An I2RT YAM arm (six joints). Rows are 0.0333 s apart.
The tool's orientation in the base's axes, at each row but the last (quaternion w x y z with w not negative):
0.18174, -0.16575, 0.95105, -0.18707
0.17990, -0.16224, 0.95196, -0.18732
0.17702, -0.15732, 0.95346, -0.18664
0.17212, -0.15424, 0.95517, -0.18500
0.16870, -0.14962, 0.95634, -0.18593
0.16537, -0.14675, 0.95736, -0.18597
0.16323, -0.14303, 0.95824, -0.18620
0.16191, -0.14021, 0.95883, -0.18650
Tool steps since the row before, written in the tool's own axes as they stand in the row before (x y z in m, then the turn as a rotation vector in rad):
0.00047, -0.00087, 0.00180, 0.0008, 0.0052, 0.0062
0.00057, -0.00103, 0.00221, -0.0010, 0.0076, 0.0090
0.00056, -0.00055, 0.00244, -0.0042, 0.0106, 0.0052
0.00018, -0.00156, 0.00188, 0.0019, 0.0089, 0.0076
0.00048, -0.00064, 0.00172, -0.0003, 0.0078, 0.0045
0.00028, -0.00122, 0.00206, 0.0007, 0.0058, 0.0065
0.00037, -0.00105, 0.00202, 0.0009, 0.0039, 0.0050
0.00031, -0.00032, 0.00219, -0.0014, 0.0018, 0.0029
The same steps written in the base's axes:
0.00054, -0.00147, -0.00133, 0.0005, 0.0024, -0.0077
0.00064, -0.00178, -0.00164, 0.0027, 0.0044, -0.0107
0.00060, -0.00142, -0.00205, 0.0033, 0.0093, -0.0077
0.00092, -0.00201, -0.00105, -0.0008, 0.0049, -0.0108
0.00036, -0.00126, -0.00137, 0.0002, 0.0056, -0.0070
0.00078, -0.00181, -0.00138, 0.0005, 0.0029, -0.0082
0.00063, -0.00168, -0.00144, 0.0002, 0.0016, -0.0062
0.00058, -0.00107, -0.00187, 0.0019, 0.0012, -0.0029

